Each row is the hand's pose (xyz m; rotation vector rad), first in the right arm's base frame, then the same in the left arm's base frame.
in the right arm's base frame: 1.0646 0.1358 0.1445 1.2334 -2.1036 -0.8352
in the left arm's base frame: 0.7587 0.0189 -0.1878 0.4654 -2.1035 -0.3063
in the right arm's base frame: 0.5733 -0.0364 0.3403 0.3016 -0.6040 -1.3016
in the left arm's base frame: 0.3338 0.1664 0.1394 -0.5109 -0.8449 -1.2915
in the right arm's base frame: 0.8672 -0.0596 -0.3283 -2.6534 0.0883 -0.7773
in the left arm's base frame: 0.3909 -0.3341 -0.3899 2.7264 -0.2507 0.4931
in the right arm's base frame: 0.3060 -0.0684 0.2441 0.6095 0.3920 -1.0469
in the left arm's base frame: 0.0485 0.1759 0.1252 -0.0812 0.1524 -1.4360
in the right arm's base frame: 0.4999 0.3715 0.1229 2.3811 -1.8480 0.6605
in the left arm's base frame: 0.2649 0.3699 -0.2764 1.6594 -1.4912 0.7546
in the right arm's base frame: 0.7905 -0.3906 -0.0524 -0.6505 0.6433 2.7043
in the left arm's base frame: 0.3514 -0.3966 0.0415 -0.3134 1.6128 2.2993
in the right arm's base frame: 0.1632 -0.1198 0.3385 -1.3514 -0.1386 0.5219
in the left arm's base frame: -0.0633 0.2394 0.2494 -1.9041 0.4683 0.5194
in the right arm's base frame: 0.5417 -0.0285 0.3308 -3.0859 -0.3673 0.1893
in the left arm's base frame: 0.3027 0.1773 0.1316 2.4829 -0.1241 -0.5765
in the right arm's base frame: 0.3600 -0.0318 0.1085 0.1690 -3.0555 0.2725
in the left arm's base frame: 0.0618 0.1070 -0.0079 -0.2364 -2.5202 1.1213
